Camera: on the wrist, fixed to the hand. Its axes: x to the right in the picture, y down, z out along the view.
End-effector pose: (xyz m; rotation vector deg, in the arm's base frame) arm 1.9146 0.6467 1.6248 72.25 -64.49 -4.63
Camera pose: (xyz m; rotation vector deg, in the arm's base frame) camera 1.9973 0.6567 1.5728 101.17 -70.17 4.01
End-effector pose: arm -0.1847 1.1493 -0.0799 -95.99 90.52 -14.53
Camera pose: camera -0.1626 1.1145 0.0092 -77.04 70.84 -31.18
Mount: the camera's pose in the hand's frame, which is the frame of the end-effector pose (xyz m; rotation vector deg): 0.0032 -0.0786 -0.0588 28.46 -6.19 -5.12
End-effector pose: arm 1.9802 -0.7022 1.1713 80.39 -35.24 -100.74
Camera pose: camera 2.0144 -0.6540 1.0929 96.85 -64.21 -105.23
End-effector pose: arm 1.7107 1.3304 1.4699 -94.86 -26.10 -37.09
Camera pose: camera 1.6547 1.2869 1.5379 -69.07 -40.65 -26.51
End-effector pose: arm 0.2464 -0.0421 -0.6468 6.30 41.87 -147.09
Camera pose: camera 0.2048 0.0459 -0.6601 5.52 2.74 -158.17
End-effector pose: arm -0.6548 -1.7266 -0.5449 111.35 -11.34 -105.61
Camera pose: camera -0.6130 -1.6450 -0.5802 125.85 -38.33 -120.84
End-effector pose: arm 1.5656 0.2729 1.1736 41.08 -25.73 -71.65
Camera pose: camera 1.5511 0.2728 1.0765 63.02 -48.18 -73.17
